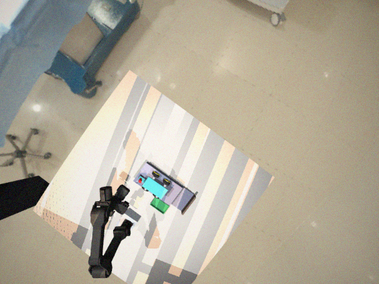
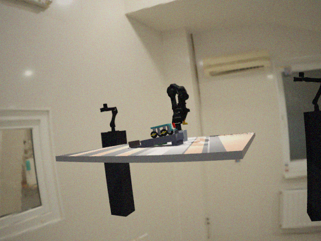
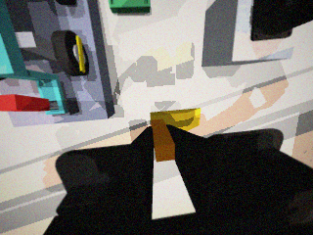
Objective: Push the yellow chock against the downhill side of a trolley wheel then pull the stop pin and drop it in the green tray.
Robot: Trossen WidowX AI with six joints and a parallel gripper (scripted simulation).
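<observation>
Now: gripper tip 150 mm short of the trolley, 130 mm to the left of it and 60 mm above it. From my gripper tip the other things lie so: yellow chock: 20 mm behind, 10 mm below; grey ramp: 150 mm ahead, 140 mm to the right, 130 mm below; red-headed stop pin: 130 mm ahead, 50 mm below, 30 mm to the right.
</observation>
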